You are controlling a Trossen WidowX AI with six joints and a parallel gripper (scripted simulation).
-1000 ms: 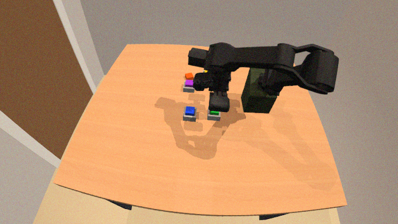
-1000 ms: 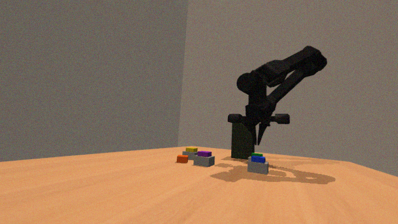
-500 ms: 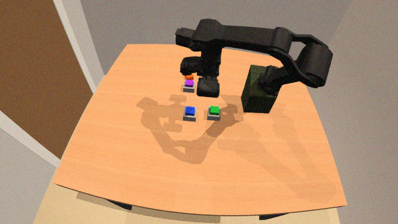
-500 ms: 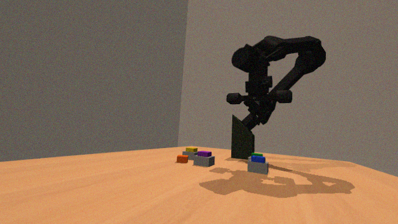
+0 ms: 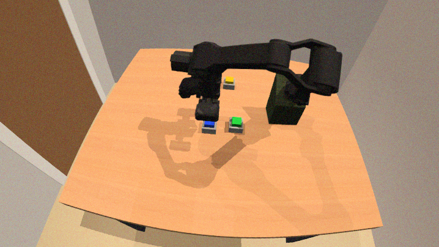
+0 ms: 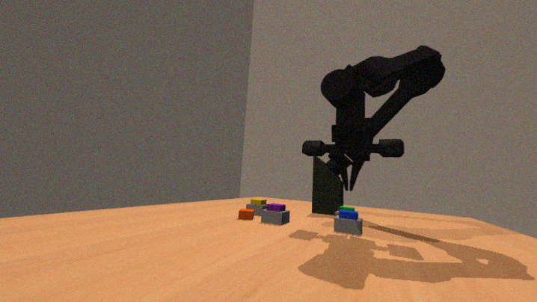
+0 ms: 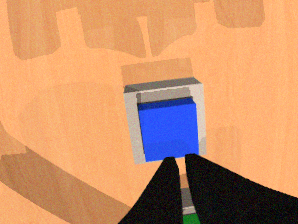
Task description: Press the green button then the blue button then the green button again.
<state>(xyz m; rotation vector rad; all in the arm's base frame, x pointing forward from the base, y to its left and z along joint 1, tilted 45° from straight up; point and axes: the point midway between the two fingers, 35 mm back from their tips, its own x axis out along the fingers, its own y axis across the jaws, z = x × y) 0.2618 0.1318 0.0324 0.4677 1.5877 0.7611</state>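
The blue button lies 50 mm below my gripper tip. The rest, counted from my gripper tip: orange block: 220 mm to the right, 70 mm below, 50 mm ahead; then purple button: 150 mm to the right, 50 mm below, 30 mm ahead; then green button: 90 mm behind, 50 mm below, 20 mm to the right.
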